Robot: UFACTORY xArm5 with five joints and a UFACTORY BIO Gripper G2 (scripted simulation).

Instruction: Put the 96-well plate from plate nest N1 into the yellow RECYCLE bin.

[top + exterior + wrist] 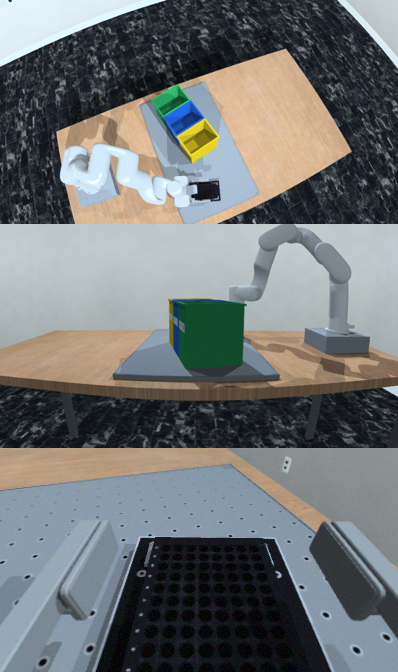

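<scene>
The black 96-well plate lies 4 cm below my hand. The rest, counted from my hand: plate nest N1: 5 cm below; yellow recycle bin: 26 cm to the left, 7 cm ahead, 3 cm above; blue bin: 39 cm to the left, 5 cm ahead, 3 cm above.
</scene>
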